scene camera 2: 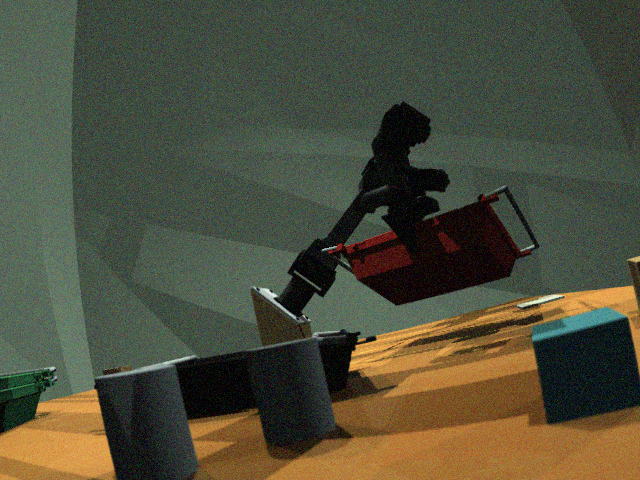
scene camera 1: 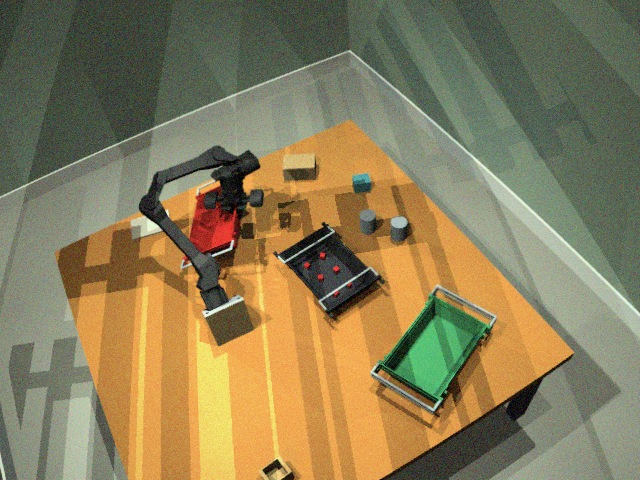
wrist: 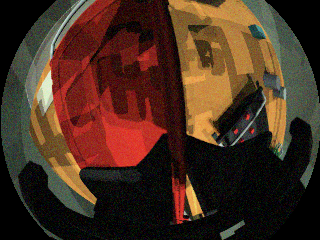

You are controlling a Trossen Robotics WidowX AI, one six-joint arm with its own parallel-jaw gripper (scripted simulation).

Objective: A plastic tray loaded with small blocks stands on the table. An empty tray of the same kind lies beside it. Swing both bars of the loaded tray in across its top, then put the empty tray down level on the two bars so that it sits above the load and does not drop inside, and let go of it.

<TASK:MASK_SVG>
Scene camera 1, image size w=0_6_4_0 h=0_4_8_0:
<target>my gripper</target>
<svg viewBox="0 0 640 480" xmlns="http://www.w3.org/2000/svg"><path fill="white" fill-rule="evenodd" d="M264 192L262 189L250 189L250 194L246 195L246 192L242 192L241 187L244 183L243 177L237 174L239 183L235 187L230 189L223 189L221 187L222 195L217 196L219 192L206 192L203 205L205 209L215 209L216 202L221 202L222 210L226 210L234 215L235 203L238 203L238 217L240 218L242 210L246 209L247 202L249 202L251 207L263 206Z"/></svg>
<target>red tray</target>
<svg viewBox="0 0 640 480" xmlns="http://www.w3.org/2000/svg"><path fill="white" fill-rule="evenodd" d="M182 258L180 270L193 266L192 263L187 265L187 260L190 261L187 257ZM222 195L221 186L207 191L219 192L217 196ZM197 188L197 196L195 197L197 205L189 240L202 254L210 253L212 257L216 257L237 248L241 217L238 217L238 203L235 203L234 215L226 210L222 210L221 202L216 202L215 209L204 208L203 201L206 192L204 194L199 192L200 189L215 183L215 180Z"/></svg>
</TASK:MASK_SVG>
